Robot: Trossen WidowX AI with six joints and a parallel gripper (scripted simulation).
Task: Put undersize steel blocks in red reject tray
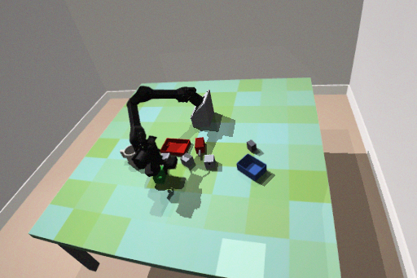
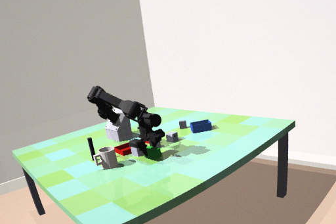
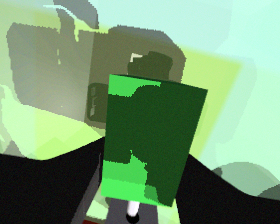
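My gripper tip is now 10 mm past the green GO gauge and 20 mm below it. The rest, counted from my gripper tip: steel block (100 mm behind, 220 mm to the left, 10 mm above); then mug (70 mm behind, 200 mm to the right, 30 mm above); then red reject tray (190 mm behind).
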